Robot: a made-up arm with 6 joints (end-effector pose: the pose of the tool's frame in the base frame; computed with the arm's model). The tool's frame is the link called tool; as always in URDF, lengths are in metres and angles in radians. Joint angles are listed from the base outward.
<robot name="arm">
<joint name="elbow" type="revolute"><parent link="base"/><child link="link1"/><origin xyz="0 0 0.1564" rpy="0 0 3.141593"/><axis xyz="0 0 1"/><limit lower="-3.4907" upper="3.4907"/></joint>
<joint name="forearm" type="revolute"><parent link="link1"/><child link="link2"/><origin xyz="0 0 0" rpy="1.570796 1.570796 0"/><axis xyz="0 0 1"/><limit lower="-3.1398" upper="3.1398"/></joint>
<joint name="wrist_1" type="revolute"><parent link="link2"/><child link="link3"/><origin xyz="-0.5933 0 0" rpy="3.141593 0 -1.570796"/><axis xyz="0 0 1"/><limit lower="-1.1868" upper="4.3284"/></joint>
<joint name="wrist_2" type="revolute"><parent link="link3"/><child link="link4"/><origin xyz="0 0 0" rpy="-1.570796 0 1.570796"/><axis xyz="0 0 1"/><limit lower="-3.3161" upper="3.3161"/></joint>
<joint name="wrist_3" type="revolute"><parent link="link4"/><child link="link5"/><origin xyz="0 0 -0.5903" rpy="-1.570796 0 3.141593"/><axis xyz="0 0 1"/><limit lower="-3.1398" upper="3.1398"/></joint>
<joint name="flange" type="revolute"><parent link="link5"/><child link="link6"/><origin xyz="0 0 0.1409" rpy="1.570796 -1.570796 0"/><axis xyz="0 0 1"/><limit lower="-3.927" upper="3.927"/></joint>
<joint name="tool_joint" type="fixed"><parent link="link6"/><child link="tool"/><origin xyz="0 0 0" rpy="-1.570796 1.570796 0"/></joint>
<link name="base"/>
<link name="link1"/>
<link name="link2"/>
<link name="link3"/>
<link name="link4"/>
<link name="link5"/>
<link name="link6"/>
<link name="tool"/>
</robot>
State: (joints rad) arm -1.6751 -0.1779 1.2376 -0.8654 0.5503 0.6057
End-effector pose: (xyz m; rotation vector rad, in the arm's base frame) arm -0.1005 -0.0823 1.3069 -1.1164 -1.7471 -1.2402
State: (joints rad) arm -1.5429 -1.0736 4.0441 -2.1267 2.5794 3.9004
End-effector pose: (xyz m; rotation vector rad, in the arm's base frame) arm 0.0632 0.4006 -0.1503 -1.2050 -2.1989 -0.7448
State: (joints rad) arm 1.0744 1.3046 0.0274 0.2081 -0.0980 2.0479
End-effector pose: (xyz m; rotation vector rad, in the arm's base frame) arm 0.4885 0.6124 -0.2441 2.3249 0.3721 -2.0457
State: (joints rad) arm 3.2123 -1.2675 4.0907 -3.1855 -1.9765 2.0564
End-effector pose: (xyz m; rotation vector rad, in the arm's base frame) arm 0.2154 -0.1259 -0.1341 -1.1469 -1.2529 -1.9715
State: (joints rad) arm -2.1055 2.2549 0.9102 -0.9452 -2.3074 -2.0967
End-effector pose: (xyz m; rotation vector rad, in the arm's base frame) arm -0.3160 -0.3717 -0.8194 -1.1544 -0.6418 -0.1803
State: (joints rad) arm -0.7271 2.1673 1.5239 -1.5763 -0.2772 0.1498
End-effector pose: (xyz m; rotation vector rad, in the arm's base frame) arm 0.6569 -0.5834 -0.6437 1.6693 0.1636 -0.7905
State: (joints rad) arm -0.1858 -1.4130 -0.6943 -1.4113 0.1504 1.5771
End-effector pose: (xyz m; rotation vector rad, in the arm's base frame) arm -0.0533 -0.0127 0.5336 -0.1722 -0.7176 -0.3805
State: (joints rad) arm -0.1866 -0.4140 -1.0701 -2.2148 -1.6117 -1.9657
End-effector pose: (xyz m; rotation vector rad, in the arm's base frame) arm 0.1732 0.0534 0.2502 -1.5254 -1.1972 0.1331
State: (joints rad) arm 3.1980 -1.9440 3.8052 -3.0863 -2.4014 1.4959
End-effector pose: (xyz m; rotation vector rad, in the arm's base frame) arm 0.0562 -0.1377 -0.3671 -1.1822 -1.0321 -0.8953
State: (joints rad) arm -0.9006 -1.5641 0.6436 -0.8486 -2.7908 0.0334
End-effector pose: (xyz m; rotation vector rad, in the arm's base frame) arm -0.6068 0.6156 0.6978 -0.4105 0.7931 -0.3146
